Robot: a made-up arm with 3 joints. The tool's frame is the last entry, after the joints.
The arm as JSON. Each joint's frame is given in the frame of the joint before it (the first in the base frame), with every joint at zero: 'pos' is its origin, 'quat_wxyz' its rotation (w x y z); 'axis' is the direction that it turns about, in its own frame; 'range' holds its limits. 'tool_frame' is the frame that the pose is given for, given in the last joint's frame.
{
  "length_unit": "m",
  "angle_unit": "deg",
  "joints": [
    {
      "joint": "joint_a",
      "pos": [
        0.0,
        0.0,
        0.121
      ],
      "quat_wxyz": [
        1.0,
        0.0,
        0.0,
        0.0
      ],
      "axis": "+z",
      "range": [
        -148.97,
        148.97
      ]
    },
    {
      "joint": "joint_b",
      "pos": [
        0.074,
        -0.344,
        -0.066
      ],
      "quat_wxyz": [
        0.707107,
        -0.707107,
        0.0,
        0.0
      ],
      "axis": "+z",
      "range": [
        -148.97,
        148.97
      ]
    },
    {
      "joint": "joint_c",
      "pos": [
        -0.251,
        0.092,
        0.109
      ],
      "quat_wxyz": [
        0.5,
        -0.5,
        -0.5,
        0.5
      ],
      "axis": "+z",
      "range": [
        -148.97,
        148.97
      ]
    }
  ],
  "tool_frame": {
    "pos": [
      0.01,
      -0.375,
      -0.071
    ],
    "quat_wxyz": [
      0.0,
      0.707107,
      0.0,
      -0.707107
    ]
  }
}
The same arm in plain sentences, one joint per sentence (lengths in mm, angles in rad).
The arm has three revolute joints in a row. What follows holds with every joint at zero, and every direction is one of the base frame's.
Joint 1 sits 121 mm along +z from the base frame's origin and rotates about +z, from -2.6 to 2.6 rad.
Joint 2 sits 74 mm along +x and 344 mm along -y and 66 mm along -z from joint 1 and rotates about +y, from -2.6 to 2.6 rad.
Joint 3 sits 251 mm along -x and 109 mm along +y and 92 mm along -z from joint 2 and rotates about -x, from -2.6 to 2.6 rad.
The tool frame, which is the frame that the pose is given for, sits 71 mm along +x and 375 mm along +y and 10 mm along -z from joint 3; its axes are parallel to the base frame's.

